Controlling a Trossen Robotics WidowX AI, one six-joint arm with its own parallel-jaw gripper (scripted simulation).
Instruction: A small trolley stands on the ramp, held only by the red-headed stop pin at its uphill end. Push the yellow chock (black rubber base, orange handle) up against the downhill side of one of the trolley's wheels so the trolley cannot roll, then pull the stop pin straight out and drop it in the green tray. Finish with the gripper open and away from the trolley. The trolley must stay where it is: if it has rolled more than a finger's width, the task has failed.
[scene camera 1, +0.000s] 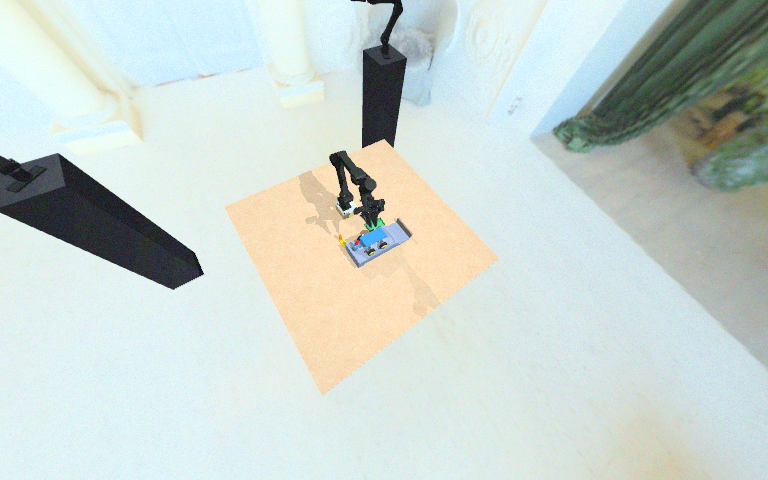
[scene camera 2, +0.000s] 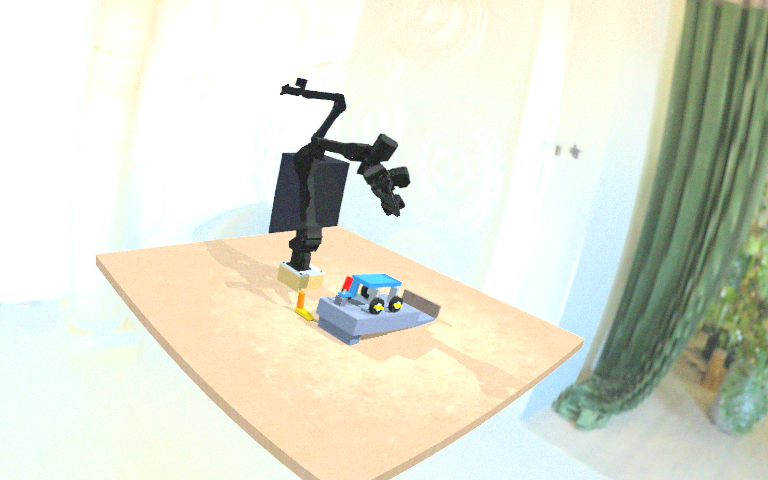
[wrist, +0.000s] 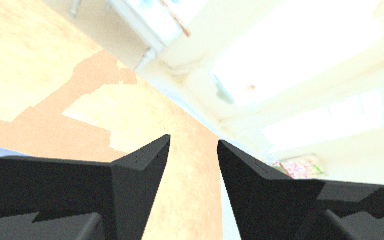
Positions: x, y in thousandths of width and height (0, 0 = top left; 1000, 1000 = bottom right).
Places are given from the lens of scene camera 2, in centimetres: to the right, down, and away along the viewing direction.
my gripper (scene camera 2: 516, 441): 3, -7, 156
blue-topped trolley (scene camera 2: 484, 589): -3, 12, 163
